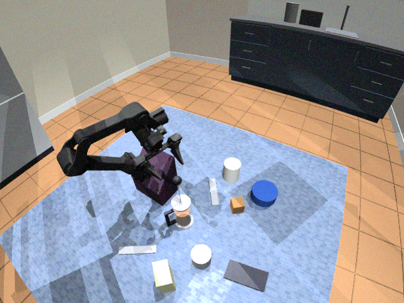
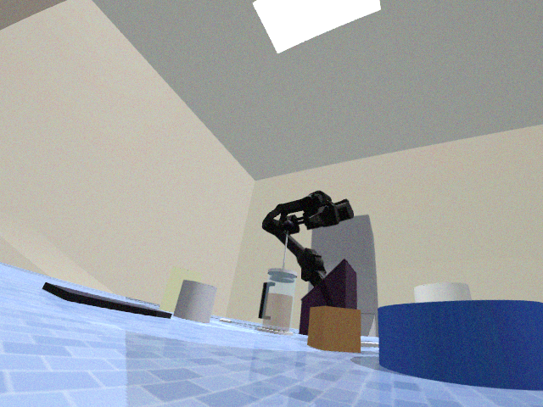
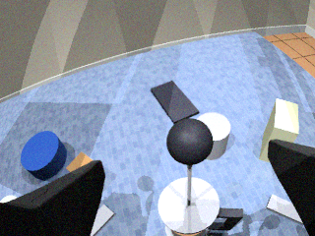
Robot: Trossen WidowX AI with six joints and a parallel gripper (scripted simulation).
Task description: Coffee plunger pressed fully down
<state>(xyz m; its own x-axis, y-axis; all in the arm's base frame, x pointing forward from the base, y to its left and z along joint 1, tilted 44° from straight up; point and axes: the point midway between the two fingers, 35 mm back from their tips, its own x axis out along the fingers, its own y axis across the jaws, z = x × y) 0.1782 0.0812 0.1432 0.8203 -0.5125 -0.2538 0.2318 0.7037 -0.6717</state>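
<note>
My gripper tip is 150 mm above the coffee press, 20 mm to the left of it and 20 mm short of it. Also, from my gripper tip: orange cube (260 mm below, 190 mm ahead, 160 mm to the left); dark slab (340 mm ahead, 280 mm below, 90 mm to the right); yellow block (250 mm to the right, 230 mm below, 110 mm ahead).
</note>
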